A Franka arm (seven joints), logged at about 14 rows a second.
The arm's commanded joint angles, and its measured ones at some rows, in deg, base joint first. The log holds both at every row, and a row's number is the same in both.
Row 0, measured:
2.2 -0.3 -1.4 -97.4 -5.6 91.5 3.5
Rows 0 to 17, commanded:
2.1 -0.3 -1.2 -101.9 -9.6 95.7 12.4
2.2 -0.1 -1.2 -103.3 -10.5 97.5 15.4
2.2 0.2 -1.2 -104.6 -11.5 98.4 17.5
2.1 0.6 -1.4 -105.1 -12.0 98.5 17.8
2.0 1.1 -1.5 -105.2 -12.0 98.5 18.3
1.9 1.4 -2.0 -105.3 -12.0 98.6 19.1
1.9 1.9 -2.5 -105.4 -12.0 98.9 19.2
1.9 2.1 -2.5 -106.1 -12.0 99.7 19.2
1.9 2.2 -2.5 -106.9 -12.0 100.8 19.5
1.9 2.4 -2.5 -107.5 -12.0 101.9 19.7
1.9 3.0 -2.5 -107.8 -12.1 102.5 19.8
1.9 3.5 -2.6 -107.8 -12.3 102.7 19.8
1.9 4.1 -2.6 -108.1 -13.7 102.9 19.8
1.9 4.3 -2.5 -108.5 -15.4 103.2 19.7
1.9 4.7 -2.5 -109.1 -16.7 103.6 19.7
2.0 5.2 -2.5 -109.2 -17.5 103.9 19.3
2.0 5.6 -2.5 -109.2 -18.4 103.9 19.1
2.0 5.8 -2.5 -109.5 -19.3 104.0 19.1
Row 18, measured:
2.1 5.8 -2.8 -108.6 -17.0 103.1 18.3
